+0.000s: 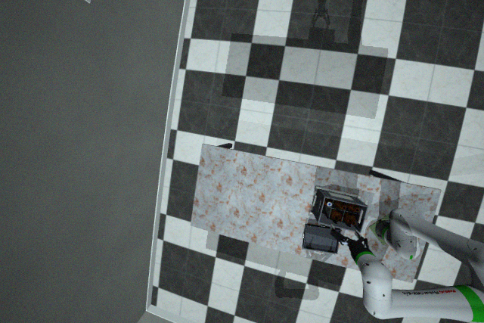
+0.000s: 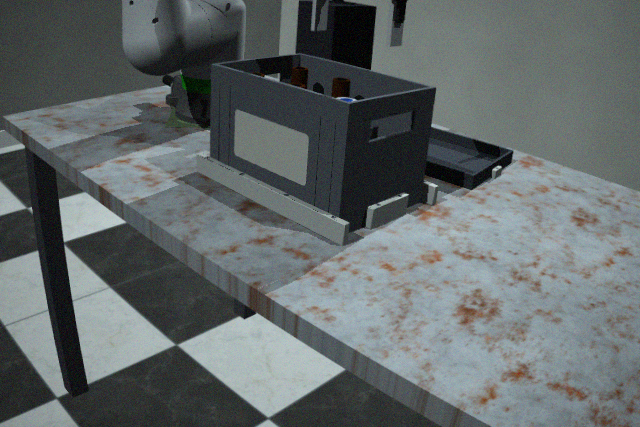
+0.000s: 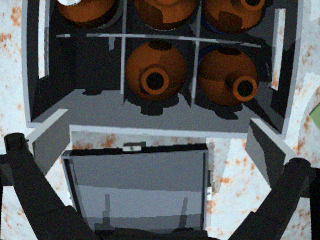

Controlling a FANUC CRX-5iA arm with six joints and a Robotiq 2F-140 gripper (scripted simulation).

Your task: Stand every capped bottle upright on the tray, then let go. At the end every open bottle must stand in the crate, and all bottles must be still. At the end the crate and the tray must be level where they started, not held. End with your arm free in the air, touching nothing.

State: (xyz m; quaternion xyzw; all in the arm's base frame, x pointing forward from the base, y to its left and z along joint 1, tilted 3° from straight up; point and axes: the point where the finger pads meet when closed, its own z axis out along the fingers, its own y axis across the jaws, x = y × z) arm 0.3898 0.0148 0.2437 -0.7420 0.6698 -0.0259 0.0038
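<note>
Now: hand 15 cm above the capped bottle, 10 cm to the left of it and 10 cm short of it. From my hand the other things lie so: dark tray 22 cm below, 21 cm to the left, 1 cm ahead; dark grey crate 15 cm below, 7 cm to the right, 1 cm ahead.
</note>
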